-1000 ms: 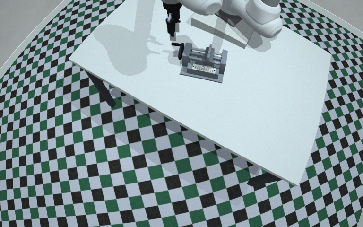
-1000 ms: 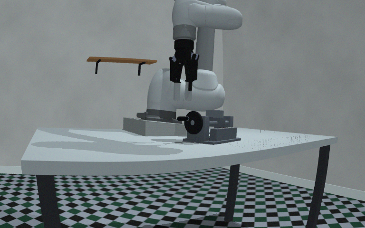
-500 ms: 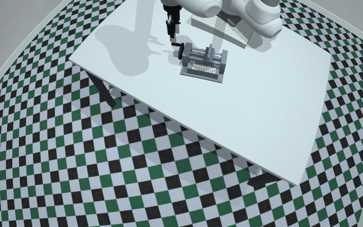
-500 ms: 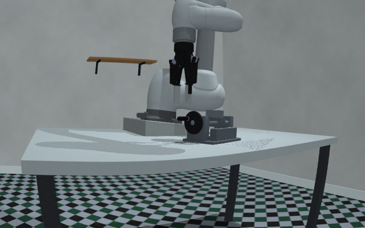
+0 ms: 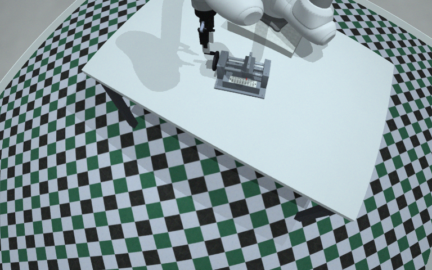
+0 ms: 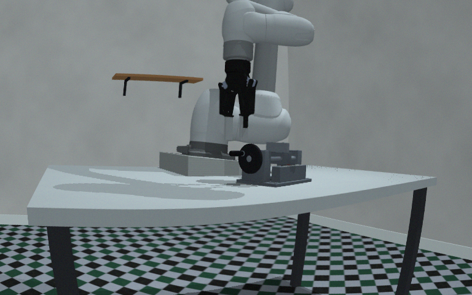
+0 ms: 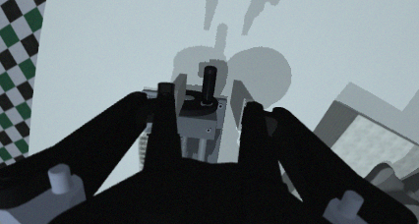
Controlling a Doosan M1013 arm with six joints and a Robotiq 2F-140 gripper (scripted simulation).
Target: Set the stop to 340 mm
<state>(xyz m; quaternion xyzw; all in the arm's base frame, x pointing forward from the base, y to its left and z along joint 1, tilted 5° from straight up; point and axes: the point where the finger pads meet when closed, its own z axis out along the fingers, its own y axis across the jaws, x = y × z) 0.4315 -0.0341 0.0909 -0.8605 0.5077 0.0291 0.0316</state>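
The black handwheel lies 7 cm below my hand and 2 cm to the left of it. From my hand the other things lie so: sliding stop block (16 cm to the left, 7 cm below, 5 cm behind).
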